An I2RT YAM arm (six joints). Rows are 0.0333 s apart.
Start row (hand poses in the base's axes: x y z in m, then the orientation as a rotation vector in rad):
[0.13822, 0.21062, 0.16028, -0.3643, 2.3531, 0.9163]
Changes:
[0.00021, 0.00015, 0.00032, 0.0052, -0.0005, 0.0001]
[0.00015, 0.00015, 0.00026, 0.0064, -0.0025, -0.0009]
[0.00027, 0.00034, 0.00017, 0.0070, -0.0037, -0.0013]
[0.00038, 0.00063, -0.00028, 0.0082, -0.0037, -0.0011]
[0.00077, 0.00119, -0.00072, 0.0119, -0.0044, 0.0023]
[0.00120, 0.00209, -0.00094, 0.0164, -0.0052, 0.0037]
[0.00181, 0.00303, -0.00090, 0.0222, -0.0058, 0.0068]
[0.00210, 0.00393, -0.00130, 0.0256, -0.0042, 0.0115]
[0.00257, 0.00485, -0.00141, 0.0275, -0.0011, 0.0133]
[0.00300, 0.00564, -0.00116, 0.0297, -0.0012, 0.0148]
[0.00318, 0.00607, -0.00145, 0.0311, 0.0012, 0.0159]
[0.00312, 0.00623, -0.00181, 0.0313, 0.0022, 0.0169]
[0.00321, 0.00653, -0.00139, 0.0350, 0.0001, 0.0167]
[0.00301, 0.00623, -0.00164, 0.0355, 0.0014, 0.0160]
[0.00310, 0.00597, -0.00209, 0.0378, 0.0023, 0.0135]
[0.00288, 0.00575, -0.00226, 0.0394, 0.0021, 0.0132]
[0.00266, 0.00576, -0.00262, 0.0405, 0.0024, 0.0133]
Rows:
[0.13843, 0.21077, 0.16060, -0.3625, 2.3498, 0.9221]
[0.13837, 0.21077, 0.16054, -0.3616, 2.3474, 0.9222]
[0.13849, 0.21096, 0.16045, -0.3613, 2.3459, 0.9223]
[0.13860, 0.21125, 0.16000, -0.3611, 2.3453, 0.9237]
[0.13899, 0.21181, 0.15956, -0.3640, 2.3427, 0.9293]
[0.13942, 0.21271, 0.15934, -0.3642, 2.3396, 0.9348]
[0.14003, 0.21365, 0.15938, -0.3658, 2.3359, 0.9426]
[0.14032, 0.21455, 0.15898, -0.3695, 2.3355, 0.9493]
[0.14079, 0.21547, 0.15887, -0.3697, 2.3373, 0.9535]
[0.14122, 0.21626, 0.15912, -0.3707, 2.3360, 0.9566]
[0.14140, 0.21669, 0.15883, -0.3706, 2.3374, 0.9597]
[0.14134, 0.21685, 0.15847, -0.3713, 2.3383, 0.9608]
[0.14143, 0.21715, 0.15889, -0.3704, 2.3343, 0.9641]
[0.14123, 0.21685, 0.15864, -0.3688, 2.3352, 0.9648]
[0.14132, 0.21659, 0.15819, -0.3645, 2.3347, 0.9666]
[0.14110, 0.21637, 0.15802, -0.3636, 2.3336, 0.9682]
[0.14088, 0.21638, 0.15766, -0.3632, 2.3333, 0.9696]

